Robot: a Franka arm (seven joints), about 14 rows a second.
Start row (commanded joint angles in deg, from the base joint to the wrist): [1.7, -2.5, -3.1, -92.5, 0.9, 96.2, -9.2]
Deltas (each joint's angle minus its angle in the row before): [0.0, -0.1, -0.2, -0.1, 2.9, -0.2, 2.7]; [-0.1, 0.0, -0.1, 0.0, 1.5, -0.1, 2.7]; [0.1, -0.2, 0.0, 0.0, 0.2, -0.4, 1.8]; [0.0, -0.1, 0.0, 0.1, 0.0, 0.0, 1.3]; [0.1, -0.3, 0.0, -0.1, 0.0, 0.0, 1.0]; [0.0, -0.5, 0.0, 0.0, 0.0, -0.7, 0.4]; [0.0, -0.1, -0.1, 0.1, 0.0, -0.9, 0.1]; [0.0, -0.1, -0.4, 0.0, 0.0, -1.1, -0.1]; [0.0, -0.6, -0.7, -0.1, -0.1, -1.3, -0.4]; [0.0, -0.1, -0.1, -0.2, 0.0, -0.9, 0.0]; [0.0, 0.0, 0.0, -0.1, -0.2, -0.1, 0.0]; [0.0, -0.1, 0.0, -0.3, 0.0, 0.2, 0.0]
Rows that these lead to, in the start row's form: [1.7, -2.6, -3.3, -92.6, 3.8, 96.0, -6.5]; [1.6, -2.6, -3.4, -92.6, 5.3, 95.9, -3.8]; [1.7, -2.8, -3.4, -92.6, 5.5, 95.5, -2.0]; [1.7, -2.9, -3.4, -92.5, 5.5, 95.5, -0.7]; [1.8, -3.2, -3.4, -92.6, 5.5, 95.5, 0.3]; [1.8, -3.7, -3.4, -92.6, 5.5, 94.8, 0.7]; [1.8, -3.8, -3.5, -92.5, 5.5, 93.9, 0.8]; [1.8, -3.9, -3.9, -92.5, 5.5, 92.8, 0.7]; [1.8, -4.5, -4.6, -92.6, 5.4, 91.5, 0.3]; [1.8, -4.6, -4.7, -92.8, 5.4, 90.6, 0.3]; [1.8, -4.6, -4.7, -92.9, 5.2, 90.5, 0.3]; [1.8, -4.7, -4.7, -93.2, 5.2, 90.7, 0.3]
